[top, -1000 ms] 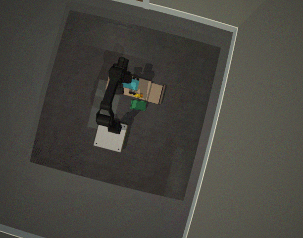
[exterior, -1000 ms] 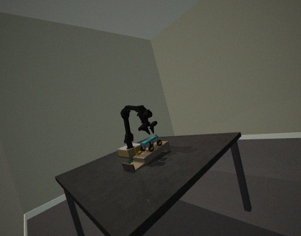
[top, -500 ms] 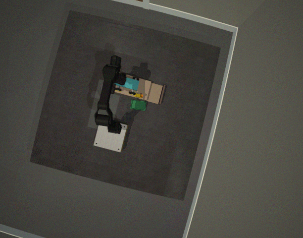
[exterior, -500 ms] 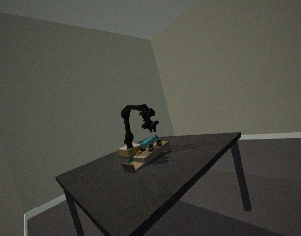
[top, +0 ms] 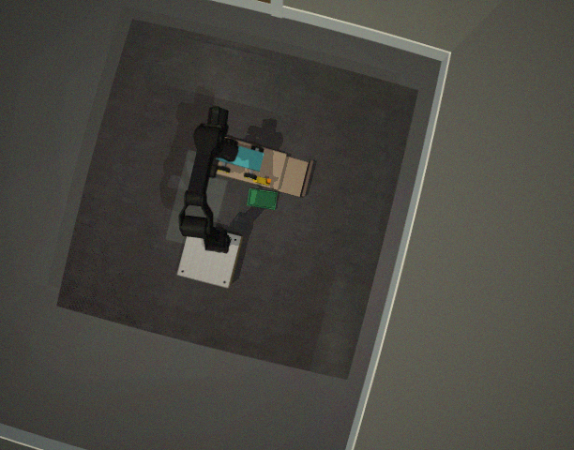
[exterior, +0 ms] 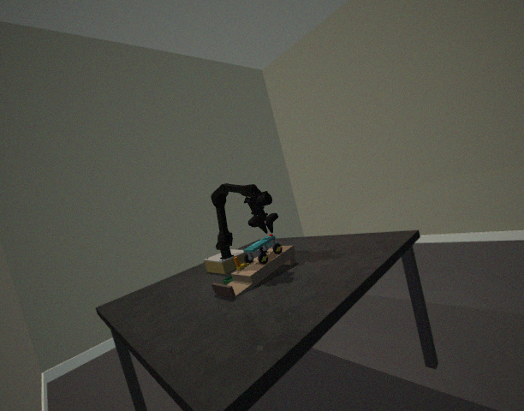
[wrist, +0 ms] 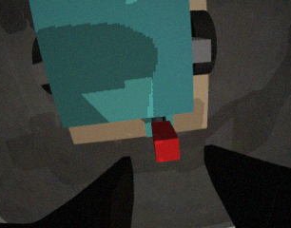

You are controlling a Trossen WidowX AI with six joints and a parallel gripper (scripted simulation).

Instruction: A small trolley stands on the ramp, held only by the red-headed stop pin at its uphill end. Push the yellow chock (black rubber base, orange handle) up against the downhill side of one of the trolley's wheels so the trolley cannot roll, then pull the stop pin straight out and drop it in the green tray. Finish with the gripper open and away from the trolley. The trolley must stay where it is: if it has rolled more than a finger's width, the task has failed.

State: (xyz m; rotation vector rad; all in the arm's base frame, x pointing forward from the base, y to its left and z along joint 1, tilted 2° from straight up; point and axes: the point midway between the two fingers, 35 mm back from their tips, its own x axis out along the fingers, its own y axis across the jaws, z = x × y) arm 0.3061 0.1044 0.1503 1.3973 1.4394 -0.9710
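The red-headed stop pin lies 5 cm below my gripper tip and 2 cm to the left of it. Round my gripper tip: teal trolley (9 cm to the right, 7 cm below, 2 cm ahead); then raised end wall (36 cm to the right, 15 cm below, 4 cm ahead); then yellow chock (20 cm to the right, 10 cm below, 3 cm behind).
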